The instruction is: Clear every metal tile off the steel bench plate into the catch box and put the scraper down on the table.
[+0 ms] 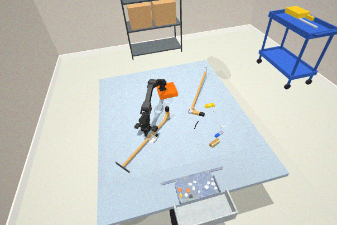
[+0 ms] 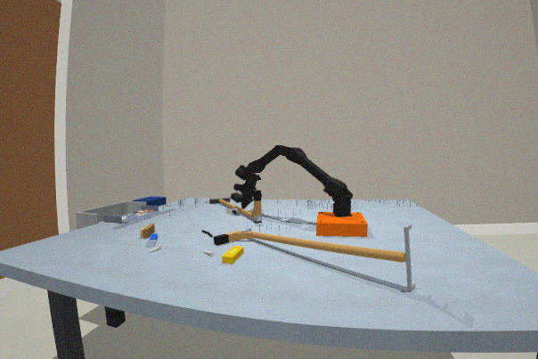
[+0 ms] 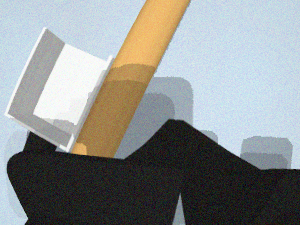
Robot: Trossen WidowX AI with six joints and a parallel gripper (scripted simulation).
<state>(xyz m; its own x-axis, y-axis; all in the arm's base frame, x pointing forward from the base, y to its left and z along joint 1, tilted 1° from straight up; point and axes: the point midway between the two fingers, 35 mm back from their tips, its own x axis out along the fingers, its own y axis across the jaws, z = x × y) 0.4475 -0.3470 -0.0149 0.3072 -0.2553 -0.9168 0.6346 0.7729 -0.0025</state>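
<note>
My gripper tip is 50 mm below the scraper and 40 mm short of it. Also, from my gripper tip: white-and-black piece 60 mm to the left, 40 mm ahead; then wooden block 460 mm to the left, 320 mm ahead, 10 mm above; then black curved strip 430 mm to the left, 80 mm ahead, 10 mm below.
</note>
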